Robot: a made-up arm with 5 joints.
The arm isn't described. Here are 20 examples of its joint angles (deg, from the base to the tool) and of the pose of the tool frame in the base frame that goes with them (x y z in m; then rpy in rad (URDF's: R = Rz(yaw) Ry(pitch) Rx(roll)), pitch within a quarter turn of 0, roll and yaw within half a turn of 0).
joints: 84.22 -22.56 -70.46 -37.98 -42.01
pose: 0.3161 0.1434 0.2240 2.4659 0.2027 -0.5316
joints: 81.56 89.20 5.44 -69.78 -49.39
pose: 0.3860 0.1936 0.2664 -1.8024 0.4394 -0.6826
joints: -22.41 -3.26 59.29 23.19 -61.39
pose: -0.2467 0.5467 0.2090 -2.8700 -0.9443 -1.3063
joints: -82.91 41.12 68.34 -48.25 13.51
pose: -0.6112 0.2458 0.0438 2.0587 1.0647 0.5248
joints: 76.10 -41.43 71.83 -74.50 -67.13
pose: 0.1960 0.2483 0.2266 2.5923 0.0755 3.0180
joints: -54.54 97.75 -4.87 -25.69 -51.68
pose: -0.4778 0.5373 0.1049 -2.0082 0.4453 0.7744
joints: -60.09 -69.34 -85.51 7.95 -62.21
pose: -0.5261 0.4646 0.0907 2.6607 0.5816 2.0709
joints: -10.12 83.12 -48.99 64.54 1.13
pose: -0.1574 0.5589 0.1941 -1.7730 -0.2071 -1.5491
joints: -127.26 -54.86 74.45 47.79 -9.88
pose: -0.5617 -0.0457 0.2370 -0.1376 -0.6749 -2.9409
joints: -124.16 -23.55 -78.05 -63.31 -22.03
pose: -0.5139 -0.0279 0.0790 2.4091 0.9961 -2.7004
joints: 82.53 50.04 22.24 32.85 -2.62
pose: 0.2538 0.1310 0.2682 3.0172 -0.3256 -2.4325
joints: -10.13 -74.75 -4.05 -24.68 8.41
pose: -0.1197 0.5590 0.1780 0.4953 0.2537 0.2413
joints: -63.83 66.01 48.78 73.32 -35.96
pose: -0.4677 0.3674 0.1670 -2.8771 -0.6021 -0.7976
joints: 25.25 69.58 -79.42 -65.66 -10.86
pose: 0.1339 0.6325 0.1964 2.3368 -0.6693 0.8784
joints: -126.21 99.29 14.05 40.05 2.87
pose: -0.5342 -0.0054 0.1278 3.1127 0.1791 0.9976
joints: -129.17 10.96 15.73 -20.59 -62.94
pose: -0.5131 -0.0114 0.1243 2.8610 0.1680 1.4276
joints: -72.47 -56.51 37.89 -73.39 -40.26
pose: -0.4626 0.3067 0.1284 1.5976 -0.3207 0.1462
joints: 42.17 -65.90 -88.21 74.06 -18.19
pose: 0.2157 0.5135 0.2948 2.3618 -0.8353 0.8056
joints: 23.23 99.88 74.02 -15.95 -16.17
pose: 0.0920 0.6119 0.1590 -2.6552 1.3044 -0.6057
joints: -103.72 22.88 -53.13 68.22 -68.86
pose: -0.5445 0.1504 0.2051 -1.3892 -0.6022 0.9281
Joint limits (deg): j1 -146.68..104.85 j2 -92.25..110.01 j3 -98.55..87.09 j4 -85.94..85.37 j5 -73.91..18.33
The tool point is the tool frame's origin. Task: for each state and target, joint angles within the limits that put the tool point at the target. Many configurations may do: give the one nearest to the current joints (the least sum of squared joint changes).
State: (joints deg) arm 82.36 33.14 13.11 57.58 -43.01
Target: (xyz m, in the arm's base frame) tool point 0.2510 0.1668 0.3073
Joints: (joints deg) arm 78.21 27.02 1.86 36.70 -31.72
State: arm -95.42 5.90 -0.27 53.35 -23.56
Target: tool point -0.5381 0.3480 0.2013
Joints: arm -74.86 9.68 1.19 62.37 -28.56
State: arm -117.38 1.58 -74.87 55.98 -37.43
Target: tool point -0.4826 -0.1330 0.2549
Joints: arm -143.04 0.98 -75.77 59.51 -36.92
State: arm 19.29 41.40 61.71 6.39 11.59
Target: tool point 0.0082 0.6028 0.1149
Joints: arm 13.28 43.32 60.24 -27.31 18.33
